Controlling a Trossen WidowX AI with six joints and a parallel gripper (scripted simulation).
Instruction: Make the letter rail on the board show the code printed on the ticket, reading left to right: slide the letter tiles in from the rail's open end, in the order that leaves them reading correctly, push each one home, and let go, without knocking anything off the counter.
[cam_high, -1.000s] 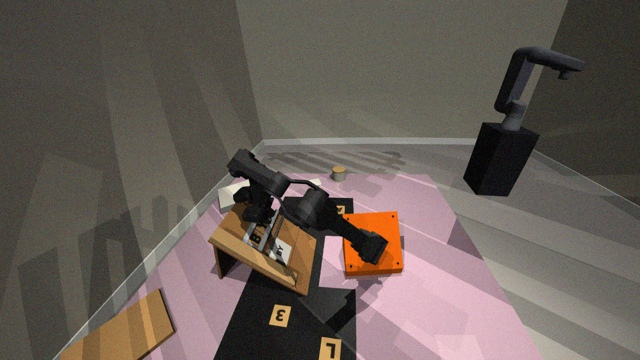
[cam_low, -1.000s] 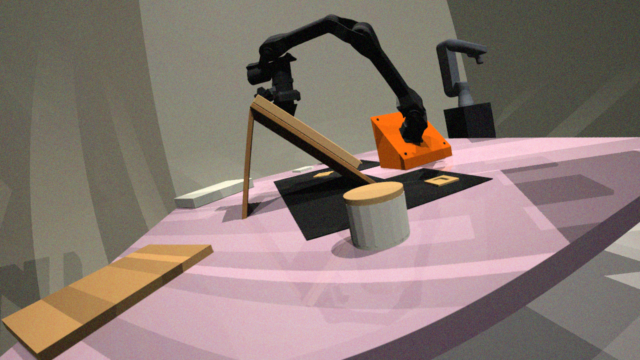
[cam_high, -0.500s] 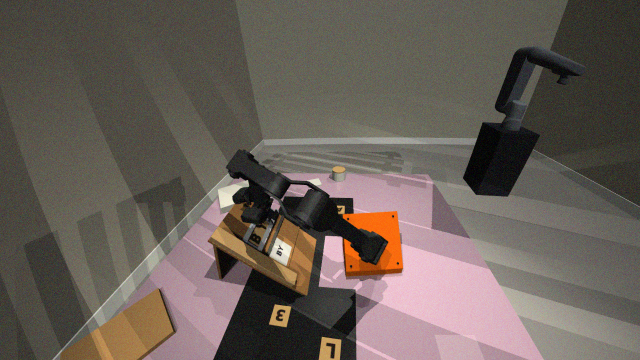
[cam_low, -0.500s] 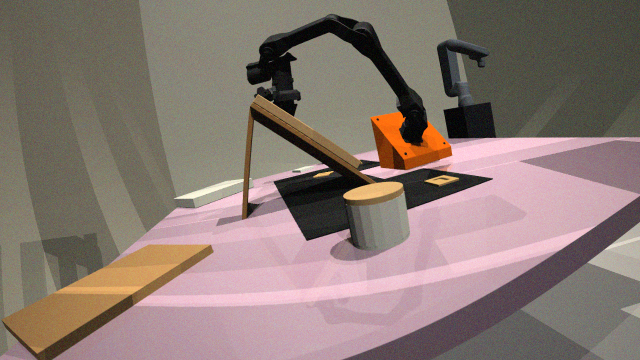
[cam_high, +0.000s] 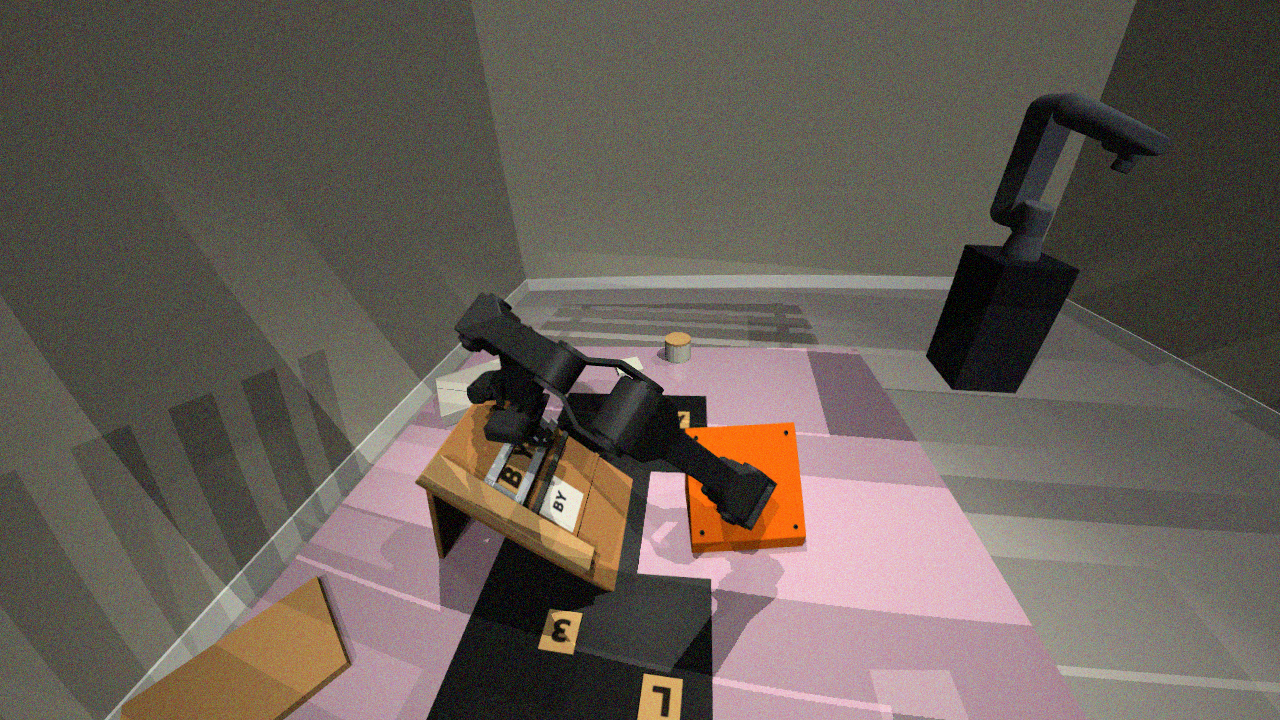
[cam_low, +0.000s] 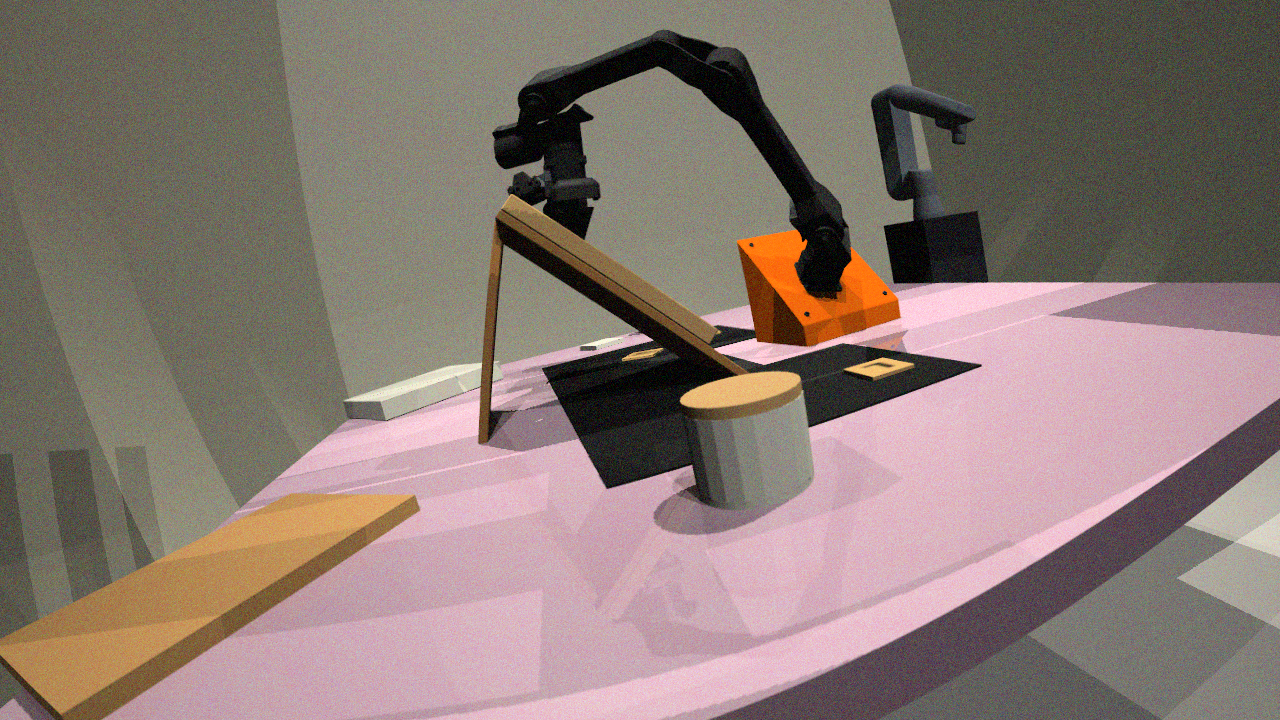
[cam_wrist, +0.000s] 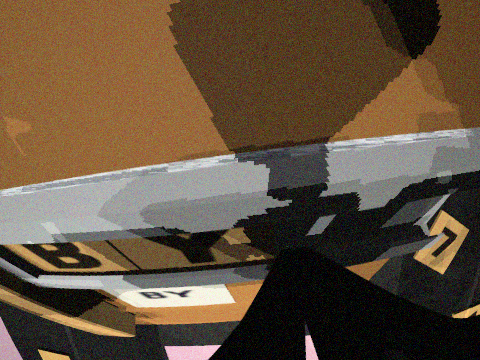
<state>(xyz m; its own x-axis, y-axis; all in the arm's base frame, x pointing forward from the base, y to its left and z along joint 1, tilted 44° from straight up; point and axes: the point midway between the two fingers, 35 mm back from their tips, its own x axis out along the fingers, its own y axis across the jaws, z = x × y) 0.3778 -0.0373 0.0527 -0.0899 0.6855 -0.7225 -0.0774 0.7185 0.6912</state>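
Now: the y tile 30 mm to the left of my gripper tip and 10 mm below it. From my gripper tip the other things lie so: black mat (160 mm behind, 10 mm to the left, 190 mm below); then b tile (90 mm to the left, 10 mm below); then white ticket (60 mm behind, 70 mm to the left, 80 mm below).
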